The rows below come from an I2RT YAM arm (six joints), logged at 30 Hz.
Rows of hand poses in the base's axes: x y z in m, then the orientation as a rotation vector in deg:
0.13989, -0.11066, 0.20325, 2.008, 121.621, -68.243
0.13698, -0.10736, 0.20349, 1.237, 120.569, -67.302
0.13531, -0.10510, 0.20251, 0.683, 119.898, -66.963
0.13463, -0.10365, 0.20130, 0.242, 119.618, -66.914
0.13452, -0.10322, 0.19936, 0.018, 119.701, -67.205
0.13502, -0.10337, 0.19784, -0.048, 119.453, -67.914
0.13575, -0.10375, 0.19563, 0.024, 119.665, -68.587
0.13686, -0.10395, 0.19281, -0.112, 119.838, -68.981
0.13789, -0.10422, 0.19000, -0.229, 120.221, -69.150
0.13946, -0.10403, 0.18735, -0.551, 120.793, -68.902
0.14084, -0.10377, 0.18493, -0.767, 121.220, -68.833
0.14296, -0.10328, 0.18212, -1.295, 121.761, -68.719
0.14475, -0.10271, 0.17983, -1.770, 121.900, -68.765
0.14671, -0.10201, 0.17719, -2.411, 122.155, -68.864
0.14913, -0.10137, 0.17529, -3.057, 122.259, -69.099
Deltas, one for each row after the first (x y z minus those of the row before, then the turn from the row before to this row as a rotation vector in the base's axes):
-0.00291, 0.00330, 0.00024, 0.001, -0.902, 1.227
-0.00167, 0.00226, -0.00098, -0.181, -0.469, 0.707
-0.00068, 0.00145, -0.00121, -0.194, -0.092, 0.386
-0.00011, 0.00043, -0.00194, -0.218, 0.237, -0.016
0.00050, -0.00015, -0.00152, -0.554, 0.036, -0.206
0.00073, -0.00038, -0.00221, -0.327, 0.357, -0.419
0.00111, -0.00020, -0.00282, -0.223, 0.314, -0.149
0.00103, -0.00027, -0.00281, 0.000, 0.409, -0.124
0.00157, 0.00019, -0.00265, 0.273, 0.508, 0.133
0.00138, 0.00026, -0.00242, 0.137, 0.407, 0.031
0.00212, 0.00049, -0.00281, 0.122, 0.600, 0.208
0.00179, 0.00057, -0.00229, -0.106, 0.300, 0.232
0.00196, 0.00070, -0.00264, -0.143, 0.473, 0.273
0.00242, 0.00064, -0.00190, -0.282, 0.394, 0.264

